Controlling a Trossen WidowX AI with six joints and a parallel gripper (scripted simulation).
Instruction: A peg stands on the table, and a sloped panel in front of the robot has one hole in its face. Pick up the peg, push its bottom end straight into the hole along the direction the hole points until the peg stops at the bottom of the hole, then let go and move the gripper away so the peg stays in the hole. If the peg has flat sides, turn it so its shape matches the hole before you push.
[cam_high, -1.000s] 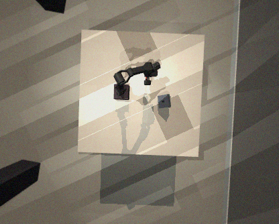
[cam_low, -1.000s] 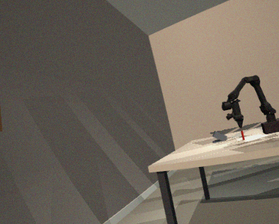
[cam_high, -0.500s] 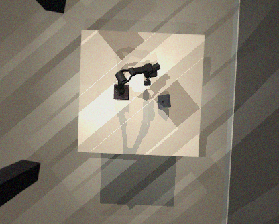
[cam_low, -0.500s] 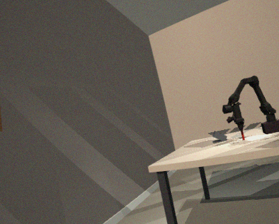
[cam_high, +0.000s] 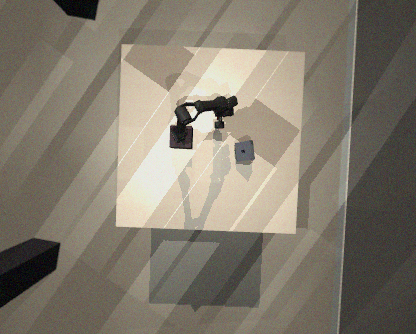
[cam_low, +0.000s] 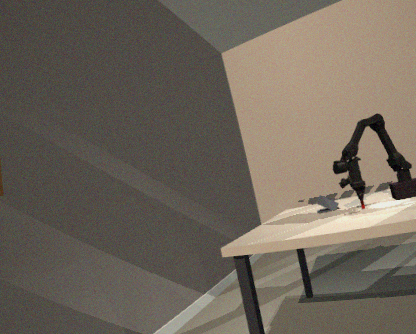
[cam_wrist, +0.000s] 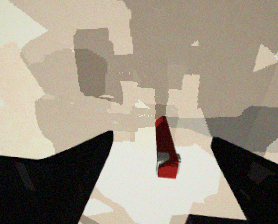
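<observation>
Now: the red peg 1 cm above my gripper tip. The rest, counted from my gripper tip: grey-blue sloped panel 22 cm ahead, 20 cm to the right.
</observation>
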